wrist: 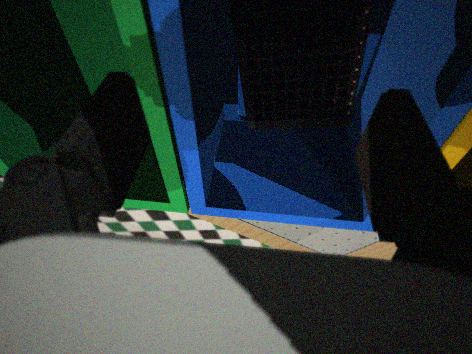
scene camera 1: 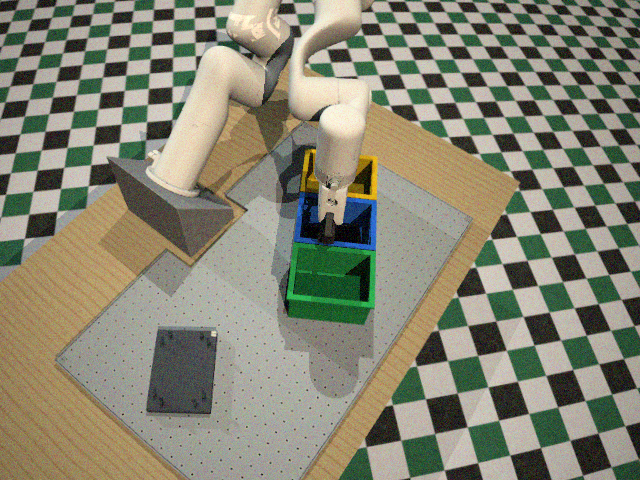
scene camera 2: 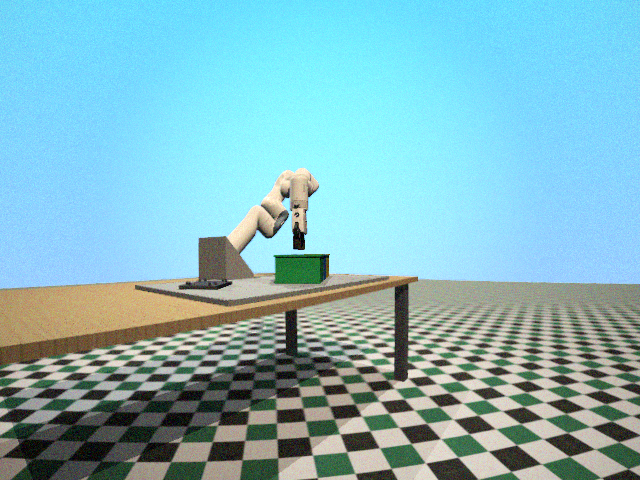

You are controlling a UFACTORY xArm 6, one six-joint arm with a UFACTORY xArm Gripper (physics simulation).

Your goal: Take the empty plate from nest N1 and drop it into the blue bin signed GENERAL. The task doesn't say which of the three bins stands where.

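Places are measured from the arm's base along level axes (x right, y up, z back), in millimetres.
Where they show: gripper, fingertip midpoint: point(wrist: 253, 114) point(scene camera 1: 326, 223) point(scene camera 2: 299, 249); arm's base, origin of the base link: point(scene camera 1: 172, 183) point(scene camera 2: 225, 255).
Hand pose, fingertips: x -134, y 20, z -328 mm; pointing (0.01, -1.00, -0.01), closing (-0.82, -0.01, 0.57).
Things, the pixels of their top centre, and the offset from my fingertips. "*": a spot on its surface instead. Level surfaces: height alone.
- plate, middle of its top: point(wrist: 299, 55) point(scene camera 1: 334, 239) dx -34, dy -97, dz -6 mm
- dark grey nest, middle of its top: point(scene camera 1: 181, 368) point(scene camera 2: 207, 279) dx +393, dy -97, dz +32 mm
- yellow bin, surface spot: point(wrist: 457, 145) * dx -91, dy -19, dz +35 mm
- wooden table, its level: dy -132 mm
The blue bin point(scene camera 1: 373, 222) point(scene camera 2: 325, 267) point(wrist: 196, 185) stands between the green and the yellow bin; no sign is readable. The plate point(wrist: 300, 65), black with a grid of wells, is inside the blue bin in the wrist view, below the fingers. Its exact tilt is hard to tell in the dark. My gripper point(scene camera 1: 326, 237) point(scene camera 2: 298, 246) point(wrist: 253, 114) is open and empty, above the blue bin, with its tips over the rim height in scene camera 2. A dark grey nest point(scene camera 1: 181, 372) point(scene camera 2: 205, 284) with small corner posts holds no plate; its label is not readable.
The green bin point(scene camera 1: 330, 302) point(scene camera 2: 297, 269) point(wrist: 175, 192) adjoins the blue bin on the near side, the yellow bin point(scene camera 1: 373, 178) point(wrist: 457, 145) on the far side. The arm's grey wedge base point(scene camera 1: 178, 219) point(scene camera 2: 212, 258) stands at the left of the bins on the wooden table point(scene camera 1: 46, 289).
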